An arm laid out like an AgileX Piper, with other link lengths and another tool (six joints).
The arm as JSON. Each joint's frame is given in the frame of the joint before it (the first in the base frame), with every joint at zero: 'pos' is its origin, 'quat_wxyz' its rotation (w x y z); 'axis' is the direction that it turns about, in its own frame. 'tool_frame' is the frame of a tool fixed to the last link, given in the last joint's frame.
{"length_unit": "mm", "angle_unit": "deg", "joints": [
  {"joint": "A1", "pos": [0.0, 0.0, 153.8], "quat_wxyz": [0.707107, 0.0, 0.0, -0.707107], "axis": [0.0, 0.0, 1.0]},
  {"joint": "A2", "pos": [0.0, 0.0, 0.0], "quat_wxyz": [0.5, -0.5, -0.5, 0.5], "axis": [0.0, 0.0, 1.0]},
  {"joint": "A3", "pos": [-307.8, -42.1, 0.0], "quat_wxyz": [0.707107, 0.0, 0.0, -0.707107], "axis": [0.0, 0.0, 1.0]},
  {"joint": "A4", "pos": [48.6, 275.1, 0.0], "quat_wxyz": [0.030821, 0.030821, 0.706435, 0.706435], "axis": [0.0, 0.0, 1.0]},
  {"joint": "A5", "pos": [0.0, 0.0, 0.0], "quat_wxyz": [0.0, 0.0, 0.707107, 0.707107], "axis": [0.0, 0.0, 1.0]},
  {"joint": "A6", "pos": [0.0, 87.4, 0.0], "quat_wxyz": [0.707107, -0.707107, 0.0, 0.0], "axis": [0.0, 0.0, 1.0]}
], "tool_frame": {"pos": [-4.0, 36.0, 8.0], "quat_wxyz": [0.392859, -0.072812, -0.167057, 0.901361]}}
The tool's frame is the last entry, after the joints.
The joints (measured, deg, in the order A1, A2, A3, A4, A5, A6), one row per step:
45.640, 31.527, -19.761, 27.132, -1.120, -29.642
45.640, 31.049, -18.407, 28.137, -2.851, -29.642
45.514, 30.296, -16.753, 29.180, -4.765, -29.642
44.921, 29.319, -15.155, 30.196, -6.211, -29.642
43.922, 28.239, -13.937, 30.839, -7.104, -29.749
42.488, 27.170, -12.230, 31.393, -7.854, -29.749
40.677, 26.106, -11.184, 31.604, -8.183, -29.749
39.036, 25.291, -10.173, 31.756, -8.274, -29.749
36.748, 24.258, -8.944, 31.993, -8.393, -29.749
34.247, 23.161, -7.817, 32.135, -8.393, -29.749
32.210, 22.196, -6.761, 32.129, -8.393, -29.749
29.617, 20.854, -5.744, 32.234, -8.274, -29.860
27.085, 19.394, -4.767, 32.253, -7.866, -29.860
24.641, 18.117, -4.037, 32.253, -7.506, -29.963
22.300, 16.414, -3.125, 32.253, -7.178, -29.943
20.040, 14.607, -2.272, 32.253, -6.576, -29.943
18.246, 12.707, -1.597, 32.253, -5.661, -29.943
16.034, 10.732, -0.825, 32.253, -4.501, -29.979
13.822, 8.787, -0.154, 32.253, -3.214, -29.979
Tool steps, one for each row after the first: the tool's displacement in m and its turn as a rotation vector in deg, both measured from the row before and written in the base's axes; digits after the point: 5 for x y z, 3 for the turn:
-0.00063, -0.00255, -0.00579, 1.097, 0.181, -0.923
-0.00109, -0.00373, -0.00693, 1.188, 0.100, -1.182
-0.00126, -0.00487, -0.00682, 1.080, 0.187, -1.457
-0.00120, -0.00527, -0.00469, 0.763, -0.128, -1.543
-0.00117, -0.00609, -0.00817, 0.354, 0.327, -1.909
-0.00093, -0.00605, -0.00432, 0.331, -0.105, -2.017
-0.00084, -0.00497, -0.00493, 0.033, 0.182, -1.715
-0.00114, -0.00653, -0.00599, 0.117, 0.211, -2.392
-0.00142, -0.00667, -0.00537, 0.096, 0.106, -2.526
-0.00156, -0.00537, -0.00509, -0.055, 0.073, -2.036
-0.00227, -0.00650, -0.00442, 0.114, -0.183, -2.543
-0.00275, -0.00590, -0.00447, 0.115, -0.095, -2.321
-0.00247, -0.00527, -0.00310, 0.038, -0.243, -2.249
-0.00340, -0.00517, -0.00372, 0.248, -0.454, -2.169
-0.00362, -0.00450, -0.00366, 0.201, -0.399, -1.942
-0.00363, -0.00317, -0.00293, 0.202, -0.407, -1.309
-0.00380, -0.00335, -0.00389, 0.087, -0.204, -1.595
-0.00366, -0.00289, -0.00357, 0.097, -0.166, -1.527

